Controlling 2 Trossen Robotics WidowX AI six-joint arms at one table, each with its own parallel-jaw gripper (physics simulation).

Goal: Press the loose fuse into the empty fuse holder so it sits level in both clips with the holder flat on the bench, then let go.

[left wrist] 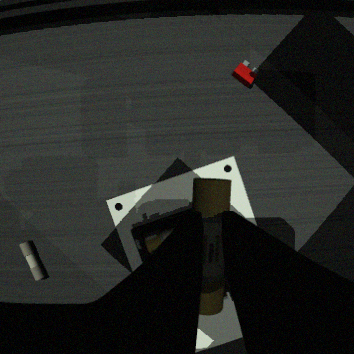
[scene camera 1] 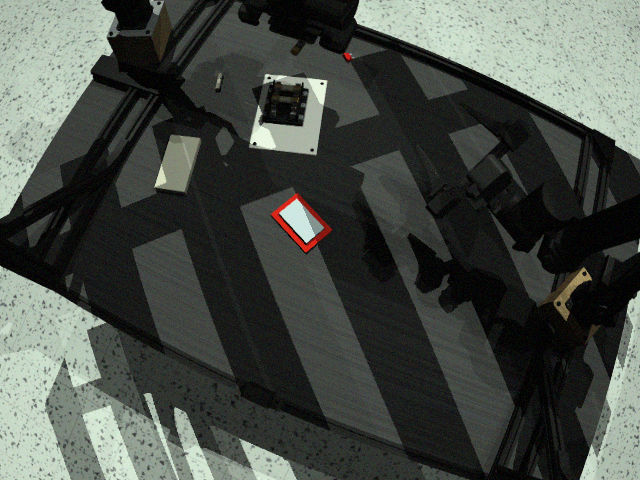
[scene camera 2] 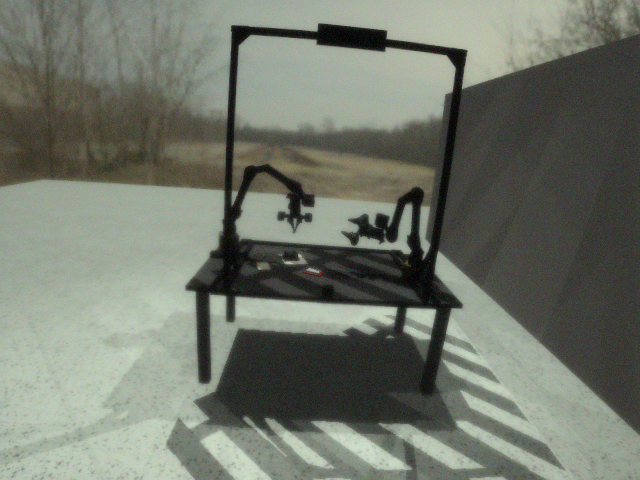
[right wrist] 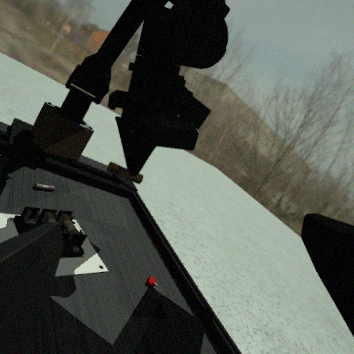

my right gripper: open, holds nothing
a cream block [scene camera 1: 175,173]: on the table
a red-framed card [scene camera 1: 296,217]: on the table
